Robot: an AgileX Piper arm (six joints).
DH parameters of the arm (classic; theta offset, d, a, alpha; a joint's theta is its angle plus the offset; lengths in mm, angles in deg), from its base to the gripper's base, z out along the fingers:
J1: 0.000 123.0 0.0 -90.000
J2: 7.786 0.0 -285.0 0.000
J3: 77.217 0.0 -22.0 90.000
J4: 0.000 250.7 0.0 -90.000
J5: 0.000 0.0 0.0 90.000
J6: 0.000 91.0 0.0 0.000
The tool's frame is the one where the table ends.
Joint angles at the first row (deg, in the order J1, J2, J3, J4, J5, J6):
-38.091, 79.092, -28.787, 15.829, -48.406, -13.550
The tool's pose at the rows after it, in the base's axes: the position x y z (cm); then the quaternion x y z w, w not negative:
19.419 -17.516 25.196 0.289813 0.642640 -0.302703 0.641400
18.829 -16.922 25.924 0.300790 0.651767 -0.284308 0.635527
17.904 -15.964 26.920 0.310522 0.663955 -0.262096 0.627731
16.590 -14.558 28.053 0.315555 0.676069 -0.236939 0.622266
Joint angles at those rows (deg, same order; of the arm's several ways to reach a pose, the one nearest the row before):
-38.090, 76.926, -28.787, 16.395, -44.684, -12.876
-38.093, 73.297, -28.787, 17.279, -39.018, -12.581
-38.091, 68.124, -28.738, 18.676, -31.416, -12.964
-38.090, 61.530, -28.405, 20.259, -22.843, -13.724

